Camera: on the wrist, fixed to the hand. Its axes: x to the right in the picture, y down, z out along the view.
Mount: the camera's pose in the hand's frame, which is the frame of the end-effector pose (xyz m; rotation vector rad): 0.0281 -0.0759 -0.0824 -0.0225 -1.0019 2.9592
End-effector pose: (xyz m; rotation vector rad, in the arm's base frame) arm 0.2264 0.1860 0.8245 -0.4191 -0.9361 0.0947
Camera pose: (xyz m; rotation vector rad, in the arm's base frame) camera 0.3012 0.0984 0.8327 1.1794 0.2641 -2.5023
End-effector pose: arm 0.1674 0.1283 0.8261 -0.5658 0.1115 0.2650
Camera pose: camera 0.2129 0.0281 0.7910 -0.2497 0.1232 -2.9289
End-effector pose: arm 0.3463 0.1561 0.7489 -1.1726 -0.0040 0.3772
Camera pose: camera 0.4107 0.0651 0.7792 -0.1263 -0.7345 -2.7093
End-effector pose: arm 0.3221 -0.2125 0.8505 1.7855 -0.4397 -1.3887
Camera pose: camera 0.3921 -0.1542 0.7795 -0.8279 -1.9529 0.3718
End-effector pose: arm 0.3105 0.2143 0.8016 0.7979 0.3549 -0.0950
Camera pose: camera 0.2977 0.2217 0.6870 0.4257 -1.9236 2.1588
